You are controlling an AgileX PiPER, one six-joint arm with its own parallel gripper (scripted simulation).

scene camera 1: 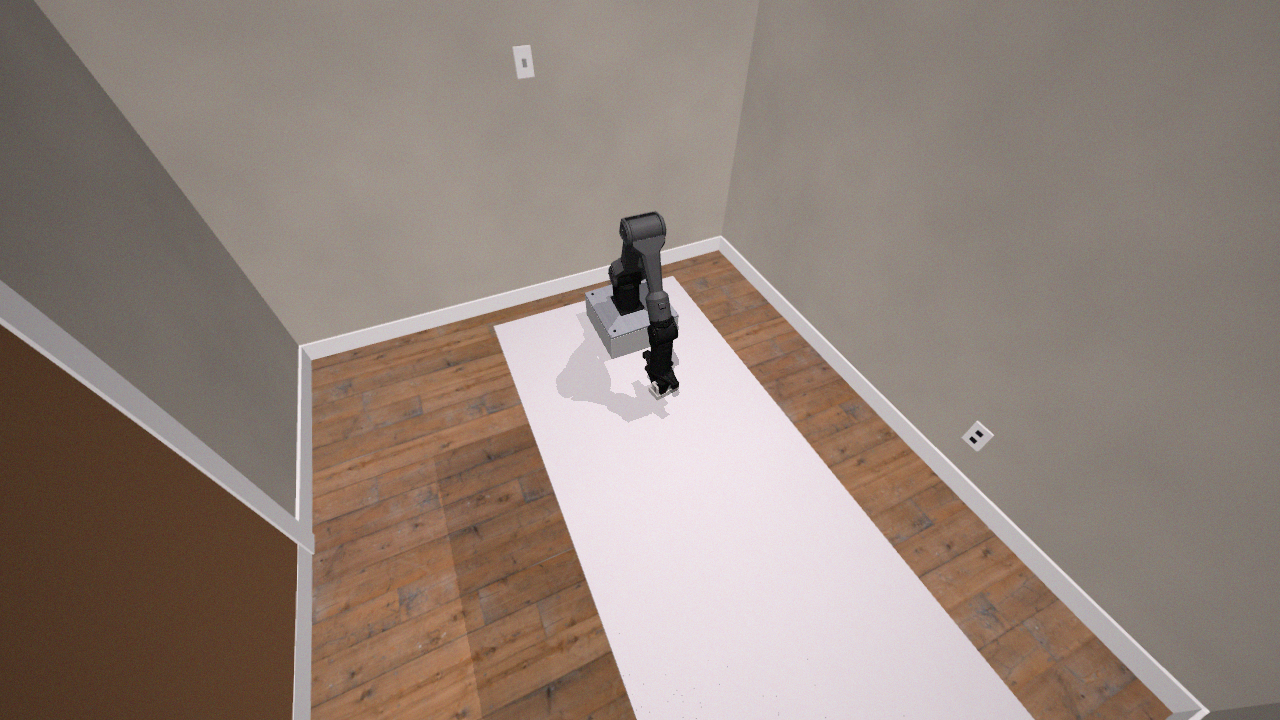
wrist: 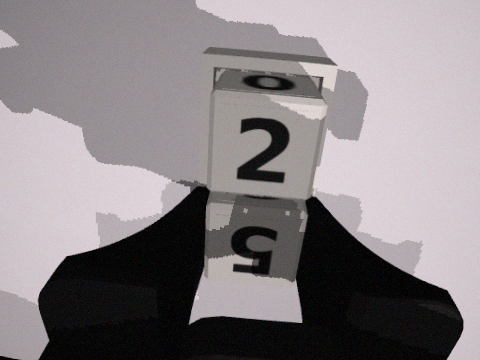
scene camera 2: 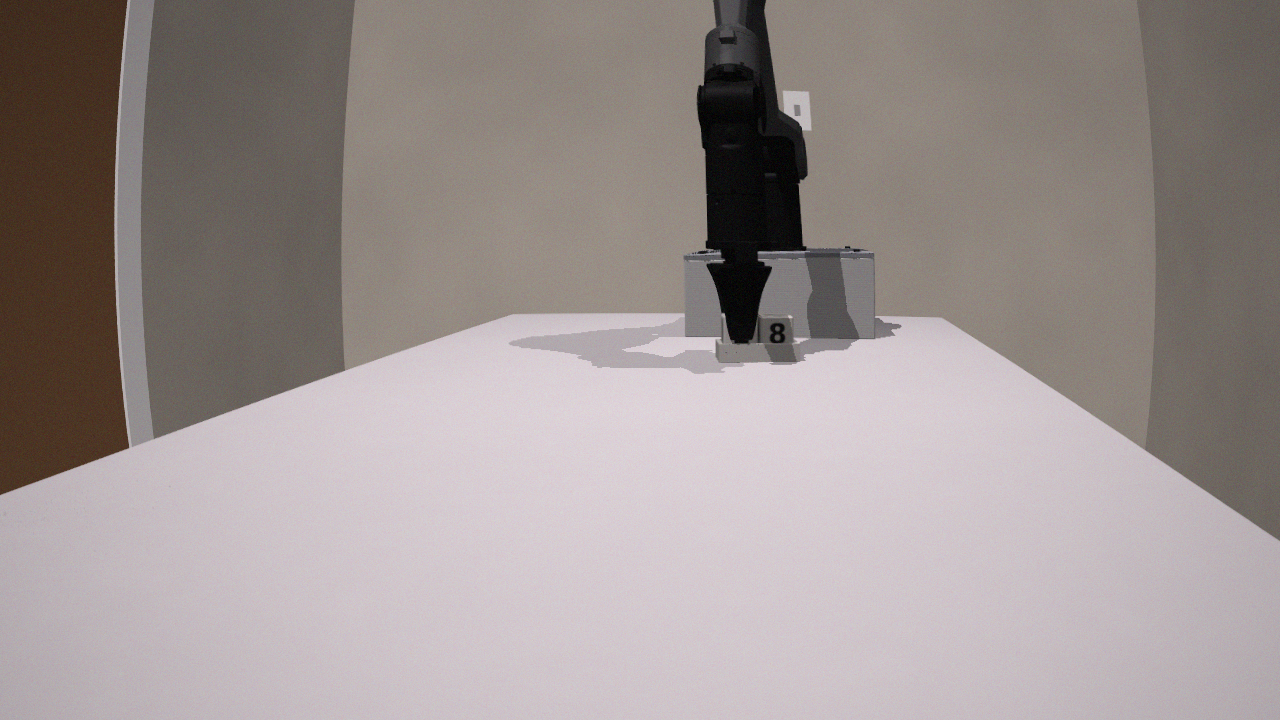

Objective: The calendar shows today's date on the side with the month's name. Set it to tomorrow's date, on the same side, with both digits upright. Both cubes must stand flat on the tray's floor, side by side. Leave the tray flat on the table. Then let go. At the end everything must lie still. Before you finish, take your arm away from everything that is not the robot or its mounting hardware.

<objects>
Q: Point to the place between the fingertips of the gripper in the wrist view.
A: At 254,214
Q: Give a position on a cube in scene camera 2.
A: At 771,328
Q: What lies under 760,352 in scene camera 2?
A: A tray.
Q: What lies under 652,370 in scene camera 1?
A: The gripper.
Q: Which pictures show the gripper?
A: Scene camera 1, the wrist view and scene camera 2: all of them.
</objects>
